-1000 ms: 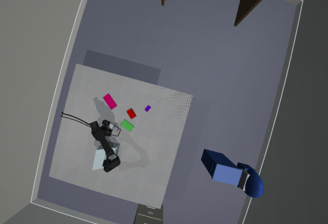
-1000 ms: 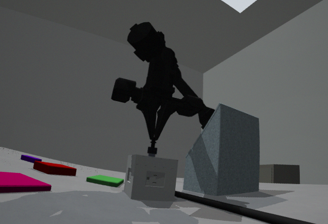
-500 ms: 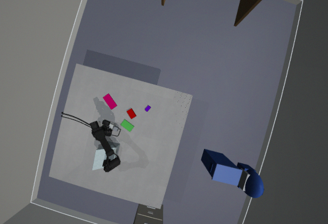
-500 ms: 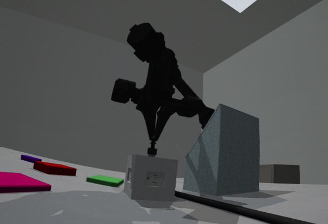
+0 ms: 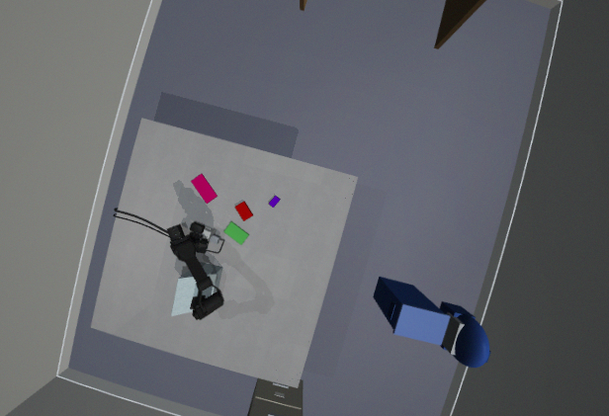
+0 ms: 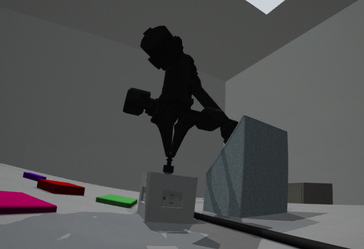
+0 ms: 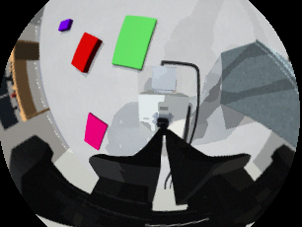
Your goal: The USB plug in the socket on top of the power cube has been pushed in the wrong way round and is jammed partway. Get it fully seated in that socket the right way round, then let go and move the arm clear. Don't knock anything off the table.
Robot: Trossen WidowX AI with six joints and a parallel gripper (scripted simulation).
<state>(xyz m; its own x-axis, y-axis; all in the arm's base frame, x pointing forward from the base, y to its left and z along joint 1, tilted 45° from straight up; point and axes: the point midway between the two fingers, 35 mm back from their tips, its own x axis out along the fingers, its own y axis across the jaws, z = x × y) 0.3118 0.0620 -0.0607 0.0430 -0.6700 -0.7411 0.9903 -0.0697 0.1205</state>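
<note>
Now: the USB plug 2 cm below my gripper tip. Also, from my gripper tip: magenta tile (24 cm ahead, 10 cm below, 8 cm to the left); then green tile (16 cm to the right, 10 cm below, 4 cm ahead); then red tile (18 cm to the right, 18 cm ahead, 10 cm below).
</note>
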